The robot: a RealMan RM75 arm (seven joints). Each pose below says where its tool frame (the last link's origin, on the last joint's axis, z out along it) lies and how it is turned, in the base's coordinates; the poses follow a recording.
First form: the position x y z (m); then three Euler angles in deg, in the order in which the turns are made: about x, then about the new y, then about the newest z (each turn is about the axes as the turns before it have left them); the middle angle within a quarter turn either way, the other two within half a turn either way.
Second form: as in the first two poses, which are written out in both.
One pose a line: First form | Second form
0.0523 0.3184 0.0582 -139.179 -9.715 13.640 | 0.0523 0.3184 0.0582 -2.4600 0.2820 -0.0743
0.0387 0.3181 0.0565 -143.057 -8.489 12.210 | 0.0387 0.3181 0.0565 -2.5232 0.2449 -0.0850
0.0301 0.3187 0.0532 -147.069 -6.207 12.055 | 0.0301 0.3187 0.0532 -2.5906 0.2037 -0.1206
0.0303 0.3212 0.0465 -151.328 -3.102 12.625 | 0.0303 0.3212 0.0465 -2.6601 0.1518 -0.1692
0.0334 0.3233 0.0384 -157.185 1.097 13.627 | 0.0334 0.3233 0.0384 -2.7496 0.0743 -0.2269
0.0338 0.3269 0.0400 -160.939 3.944 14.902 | 0.0338 0.3269 0.0400 -2.8028 0.0212 -0.2680
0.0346 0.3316 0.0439 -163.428 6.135 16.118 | 0.0346 0.3316 0.0439 -2.8343 -0.0192 -0.2999
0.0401 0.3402 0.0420 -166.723 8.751 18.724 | 0.0401 0.3402 0.0420 -2.8727 -0.0666 -0.3536
